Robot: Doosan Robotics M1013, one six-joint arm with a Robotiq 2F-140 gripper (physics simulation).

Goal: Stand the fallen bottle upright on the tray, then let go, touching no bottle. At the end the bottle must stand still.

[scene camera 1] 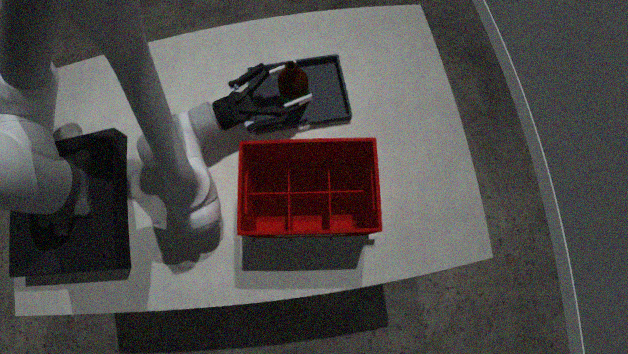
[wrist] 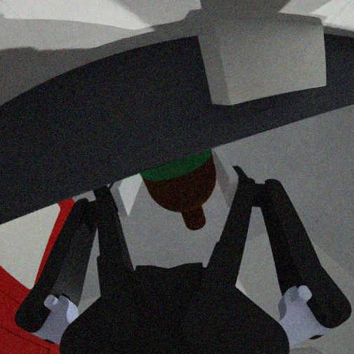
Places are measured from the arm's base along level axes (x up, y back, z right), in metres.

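Where they show: gripper, fingertip midpoint: (scene camera 1: 303, 80); arm's base at its link origin: (scene camera 1: 64, 188).
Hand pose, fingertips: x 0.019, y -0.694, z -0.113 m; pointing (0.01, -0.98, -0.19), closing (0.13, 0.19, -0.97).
Things, the pixels of their top centre, and the offset from my fingertips. "spot": a spot on its surface instead.
- brown bottle at its top centre: (scene camera 1: 291, 66) dx +0.073, dy +0.027, dz +0.001 m
- dark tray at a spot on its surface: (scene camera 1: 330, 92) spot: dx -0.084, dy -0.069, dz +0.007 m
- red divided crate at its top centre: (scene camera 1: 308, 185) dx +0.086, dy +0.050, dz +0.273 m
The brown bottle (scene camera 1: 293, 82) (wrist: 180, 192) with a green label is at the left part of the dark tray (scene camera 1: 330, 92). Its neck points to the back in the scene view and down in the wrist view. It looks roughly upright, perhaps leaning a little; the dim views do not settle this. Its base is hidden. My gripper (scene camera 1: 291, 85) (wrist: 175, 163) comes in from the left, low over the tray. It is open, with one finger on each side of the bottle and no grip on it.
A red divided crate (scene camera 1: 310, 191) stands in front of the tray. A black box (scene camera 1: 112, 200) is at the left below the arm. In the wrist view a wide dark band (wrist: 100, 115) covers the bottle's lower end, with a pale block (wrist: 270, 60) on it.
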